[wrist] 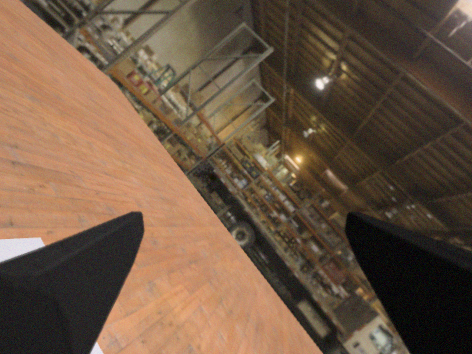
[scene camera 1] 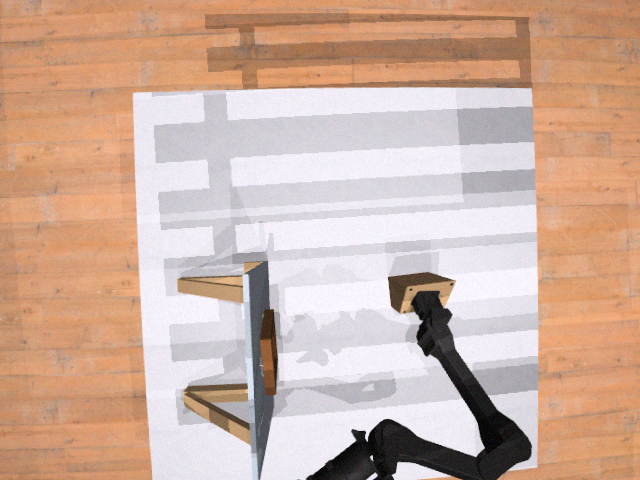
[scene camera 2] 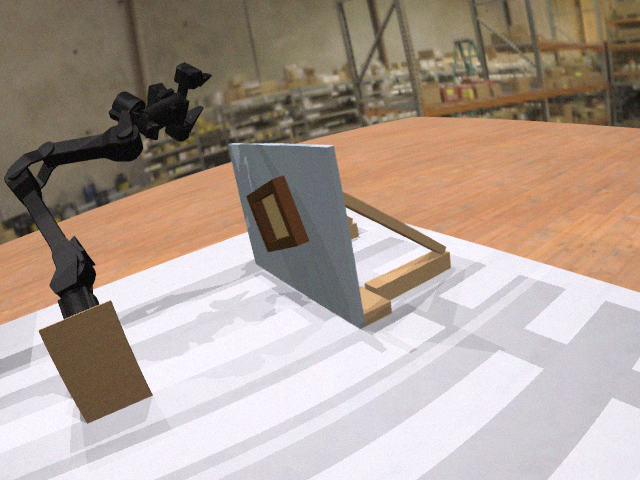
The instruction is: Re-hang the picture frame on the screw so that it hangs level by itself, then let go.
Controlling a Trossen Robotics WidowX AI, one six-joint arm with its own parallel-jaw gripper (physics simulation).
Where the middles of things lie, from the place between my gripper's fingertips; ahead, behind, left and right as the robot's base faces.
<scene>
I see my gripper 4 cm short of the brown picture frame (scene camera 2: 272,205), 20 cm to the left of it and 29 cm above it. From my hand the other things lie so: wooden stand (scene camera 2: 378,292): 19 cm ahead, 18 cm to the right, 34 cm below; then grey wall panel (scene camera 2: 323,269): 6 cm ahead, 18 cm to the right, 31 cm below.
</scene>
